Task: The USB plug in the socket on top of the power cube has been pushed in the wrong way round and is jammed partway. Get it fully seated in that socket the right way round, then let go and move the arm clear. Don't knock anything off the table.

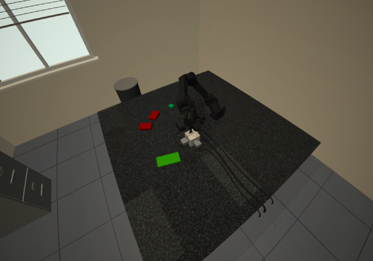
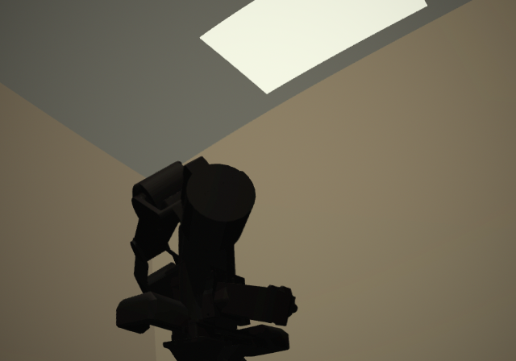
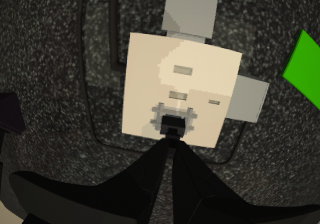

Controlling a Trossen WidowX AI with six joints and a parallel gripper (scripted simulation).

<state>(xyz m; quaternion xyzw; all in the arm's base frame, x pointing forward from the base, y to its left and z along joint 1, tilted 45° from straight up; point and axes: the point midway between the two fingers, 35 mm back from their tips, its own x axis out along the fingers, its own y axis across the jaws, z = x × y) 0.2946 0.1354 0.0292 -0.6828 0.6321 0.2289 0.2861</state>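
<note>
Right now my gripper tip is 2 cm above the dark USB plug. The rest, counted from my gripper tip: green cube 5 cm behind, 38 cm to the right, 9 cm below; then green flat pad 21 cm ahead, 6 cm to the left, 10 cm below.
</note>
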